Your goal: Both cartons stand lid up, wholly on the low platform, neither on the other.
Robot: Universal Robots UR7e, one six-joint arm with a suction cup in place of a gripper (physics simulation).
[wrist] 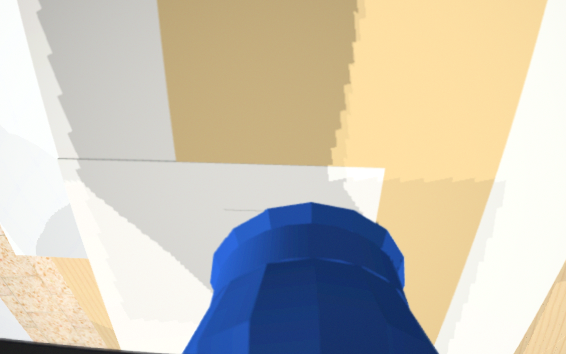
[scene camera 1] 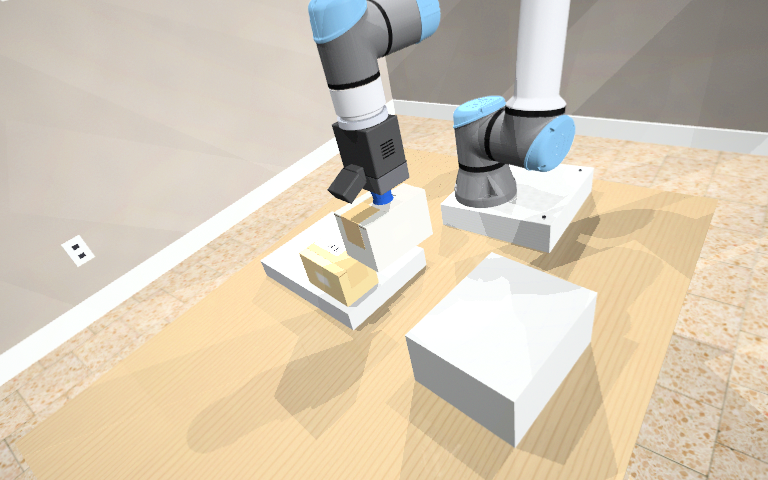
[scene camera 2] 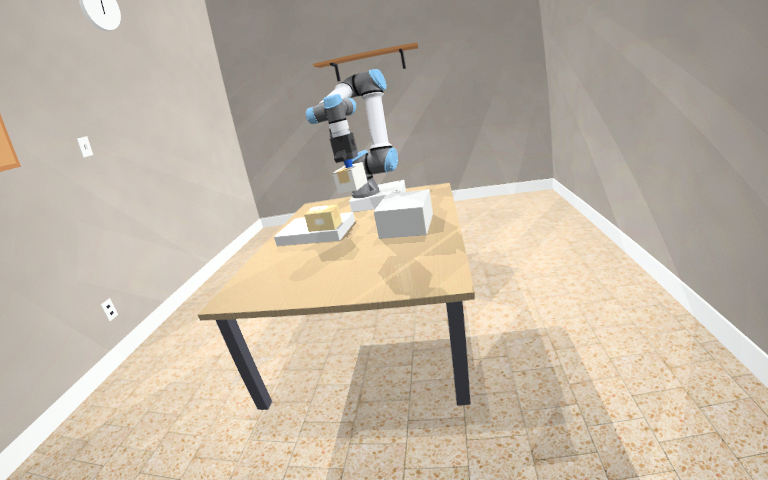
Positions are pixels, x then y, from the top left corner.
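Labels:
The wrist view gives me a tall white block. I see it in scene camera 1 too, and scene camera 2 (pixel 403 214) shows me the block as well. On the block, (wrist: pixel 45 225) in the one view and (scene camera 1: pixel 555 293) in the other are the same spot.

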